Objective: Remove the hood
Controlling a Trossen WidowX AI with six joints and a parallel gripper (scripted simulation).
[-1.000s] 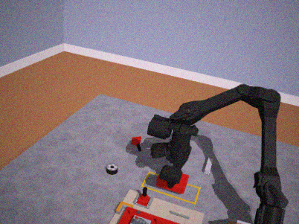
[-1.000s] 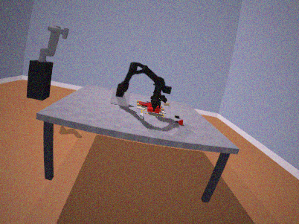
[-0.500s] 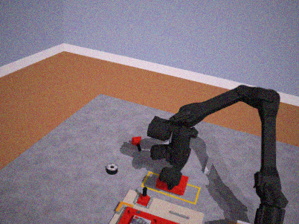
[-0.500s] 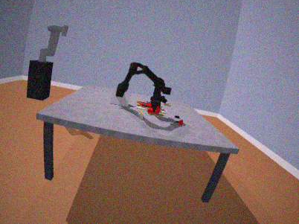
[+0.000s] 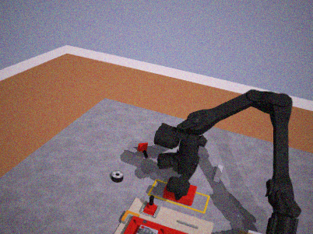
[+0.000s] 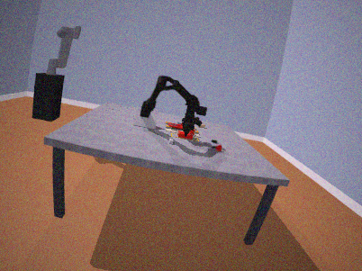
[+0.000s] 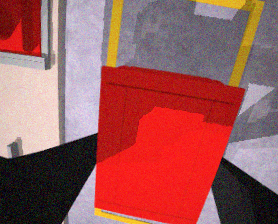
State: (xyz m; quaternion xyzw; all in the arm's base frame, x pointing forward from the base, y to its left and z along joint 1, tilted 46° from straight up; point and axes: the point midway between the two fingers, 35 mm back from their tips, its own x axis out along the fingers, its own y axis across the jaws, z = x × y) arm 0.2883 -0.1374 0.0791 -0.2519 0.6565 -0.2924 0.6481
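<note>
My gripper tip is now right at the hood. The rest, counted from my gripper tip: grey bar: 110 mm behind, 160 mm to the right; then black wheel: 220 mm ahead, 10 mm below.
</note>
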